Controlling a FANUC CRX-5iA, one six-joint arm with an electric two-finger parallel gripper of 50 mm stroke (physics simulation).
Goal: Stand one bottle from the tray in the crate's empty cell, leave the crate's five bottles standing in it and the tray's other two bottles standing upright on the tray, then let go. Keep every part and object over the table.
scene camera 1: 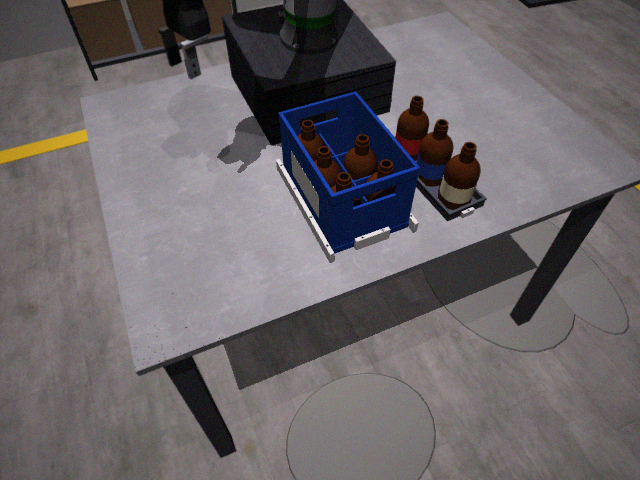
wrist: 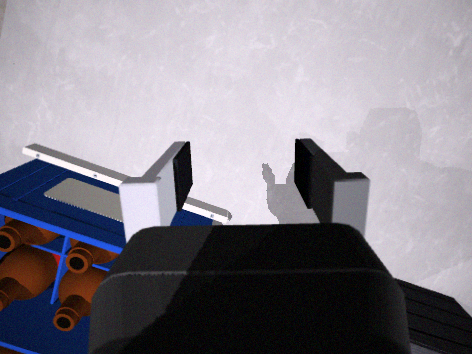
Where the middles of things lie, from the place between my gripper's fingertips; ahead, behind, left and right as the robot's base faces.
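Scene:
White rail [scene camera 1: 312, 223]: my hand is 320 mm above it, 180 mm to the right of it and 100 mm short of it.

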